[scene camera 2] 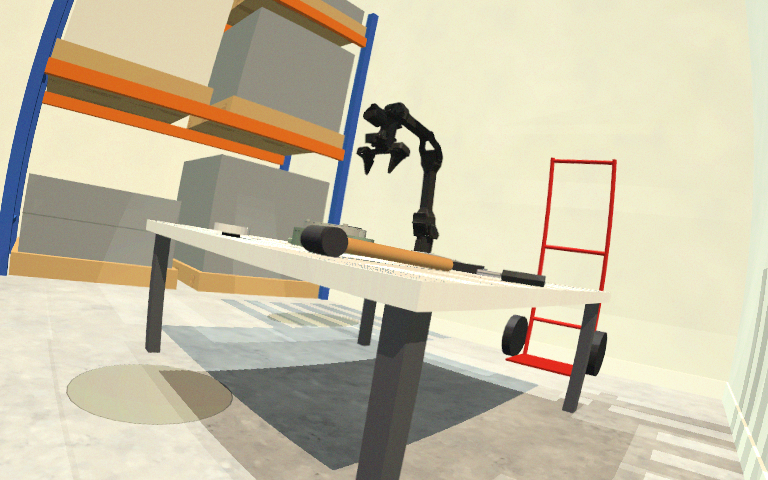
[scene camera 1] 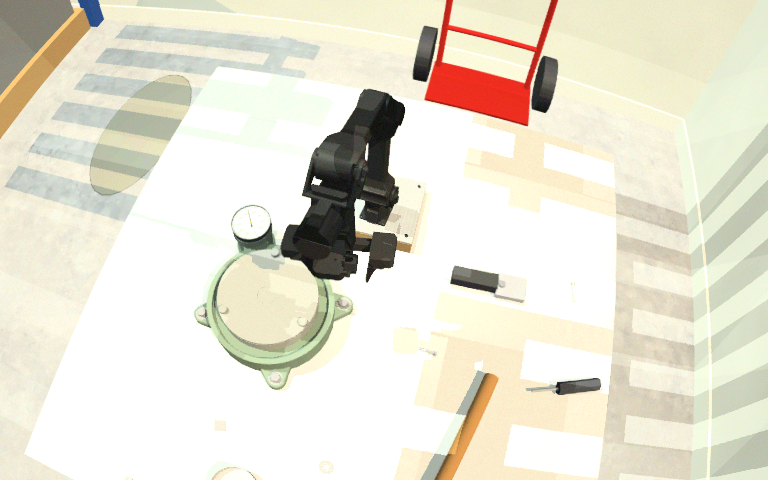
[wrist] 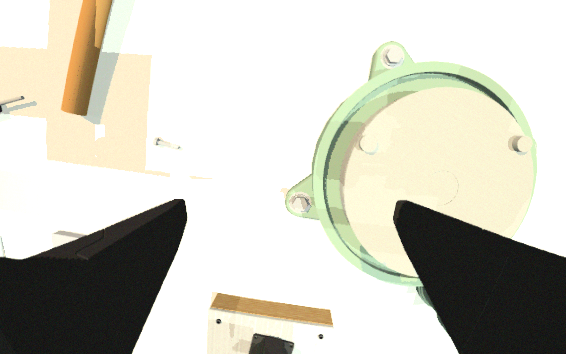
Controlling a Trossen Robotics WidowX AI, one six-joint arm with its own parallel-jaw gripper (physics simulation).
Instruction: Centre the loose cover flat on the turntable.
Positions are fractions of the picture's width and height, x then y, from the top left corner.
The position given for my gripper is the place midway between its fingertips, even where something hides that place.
Observation:
My gripper (scene camera 2: 0.49,0.36) is open and holds nothing. Also in view: a round cover (scene camera 1: 0.35,0.63). On the table rests a hammer (scene camera 2: 0.43,0.50). Further things: a dial gauge (scene camera 1: 0.33,0.47).
The hammer is seen too in the wrist view (wrist: 0.16,0.09). The round cover also shows in the wrist view (wrist: 0.81,0.43). My gripper also shows in the wrist view (wrist: 0.52,0.59).

